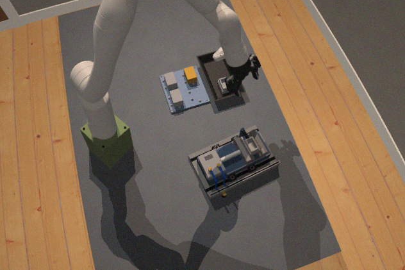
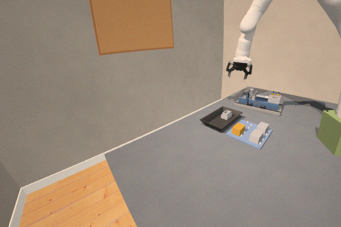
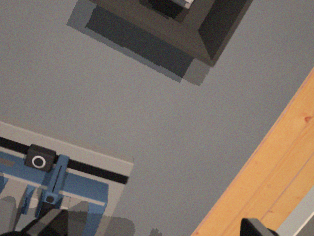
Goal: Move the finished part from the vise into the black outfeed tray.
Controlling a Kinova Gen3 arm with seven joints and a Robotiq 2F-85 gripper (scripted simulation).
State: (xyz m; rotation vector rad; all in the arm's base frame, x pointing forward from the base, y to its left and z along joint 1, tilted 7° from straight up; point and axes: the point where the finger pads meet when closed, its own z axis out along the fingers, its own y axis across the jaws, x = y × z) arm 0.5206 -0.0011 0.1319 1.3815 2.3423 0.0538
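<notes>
My gripper is now 10 cm past the cylinder rod, 19 cm to the left of it and 15 cm above it. Also, from my hand: orange block (16 cm behind, 22 cm to the left, 21 cm below); then vise (9 cm behind, 19 cm to the right, 19 cm below); then tray floor (4 cm behind, 19 cm to the left, 22 cm below).
</notes>
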